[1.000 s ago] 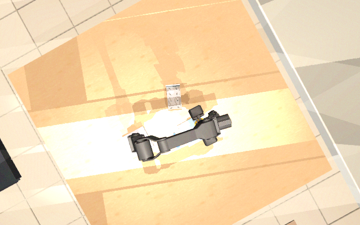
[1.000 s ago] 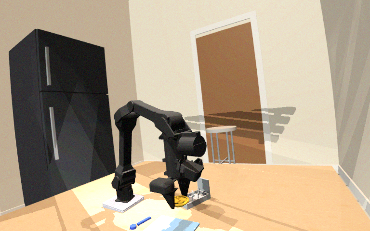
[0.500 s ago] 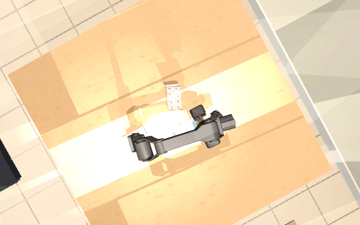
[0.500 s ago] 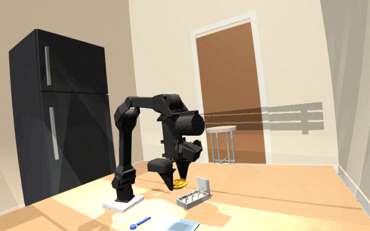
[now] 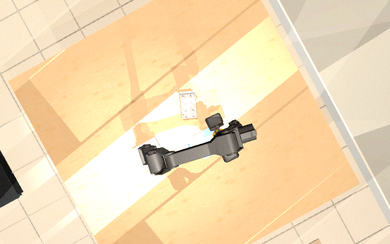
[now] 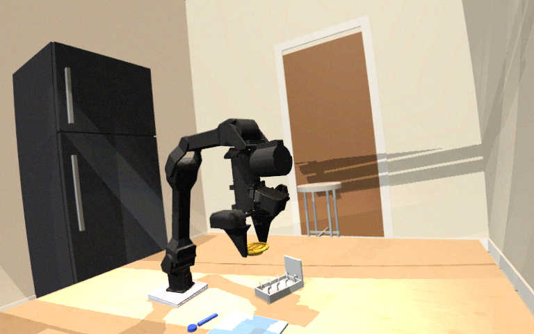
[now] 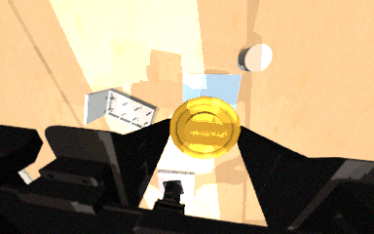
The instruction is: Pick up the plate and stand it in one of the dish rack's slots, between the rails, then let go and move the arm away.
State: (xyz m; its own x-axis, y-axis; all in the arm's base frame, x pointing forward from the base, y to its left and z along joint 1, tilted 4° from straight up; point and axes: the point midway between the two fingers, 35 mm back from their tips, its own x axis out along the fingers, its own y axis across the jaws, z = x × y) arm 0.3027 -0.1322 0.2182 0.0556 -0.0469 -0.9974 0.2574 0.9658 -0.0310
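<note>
Now: gripper tip 20 mm past the dish rack, 190 mm to the right of it and 160 mm above it. From my gripper tip the other things lie so: plate: 10 mm above; then light blue mat: 40 mm behind, 10 mm to the right, 180 mm below.
</note>
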